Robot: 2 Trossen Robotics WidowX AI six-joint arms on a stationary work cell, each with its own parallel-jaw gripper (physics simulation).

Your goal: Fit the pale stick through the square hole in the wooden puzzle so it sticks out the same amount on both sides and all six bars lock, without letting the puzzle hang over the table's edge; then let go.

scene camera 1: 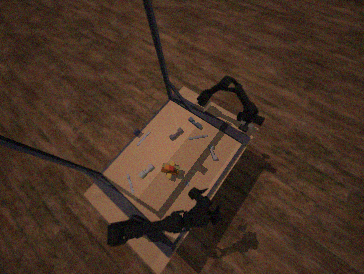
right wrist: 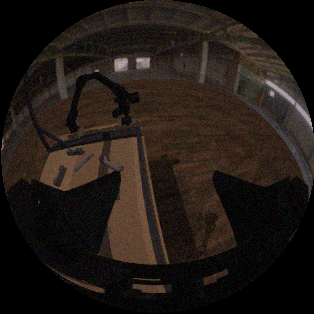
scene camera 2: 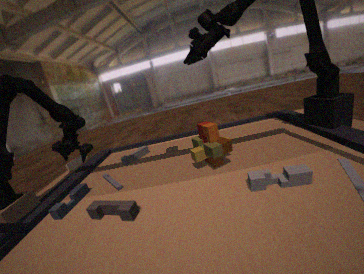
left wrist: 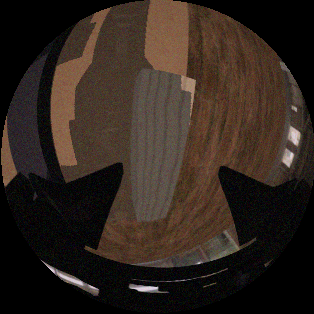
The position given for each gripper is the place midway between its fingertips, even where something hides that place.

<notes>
The right gripper (right wrist: 168, 176) is open, holding nothing. A pale stick (left wrist: 162, 101) rests on the table. Further things: the left gripper (left wrist: 173, 169) and a dark frame (scene camera 2: 57, 194).
The dark frame also shows in the left wrist view (left wrist: 35, 153).
</notes>
